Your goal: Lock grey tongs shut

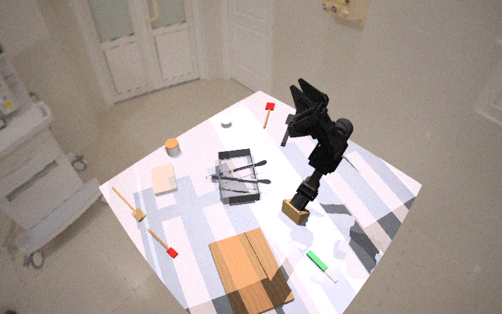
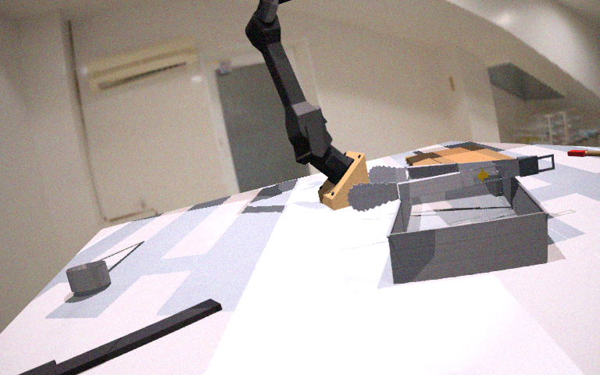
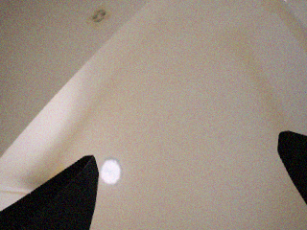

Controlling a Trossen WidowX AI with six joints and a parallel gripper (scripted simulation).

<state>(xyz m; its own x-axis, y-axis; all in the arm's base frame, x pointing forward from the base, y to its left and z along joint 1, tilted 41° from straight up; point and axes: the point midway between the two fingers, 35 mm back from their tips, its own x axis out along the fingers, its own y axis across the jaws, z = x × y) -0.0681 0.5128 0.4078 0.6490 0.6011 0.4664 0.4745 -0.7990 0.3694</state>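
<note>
Right now the grey roasting tin is 36 cm ahead of my gripper tip, 5 cm to the right of it and 71 cm below it. Round my gripper tip: wooden board 8 cm behind, 22 cm to the left, 73 cm below; green-handled knife 27 cm behind, 3 cm to the right, 73 cm below; pale block 58 cm ahead, 27 cm to the left, 72 cm below.
</note>
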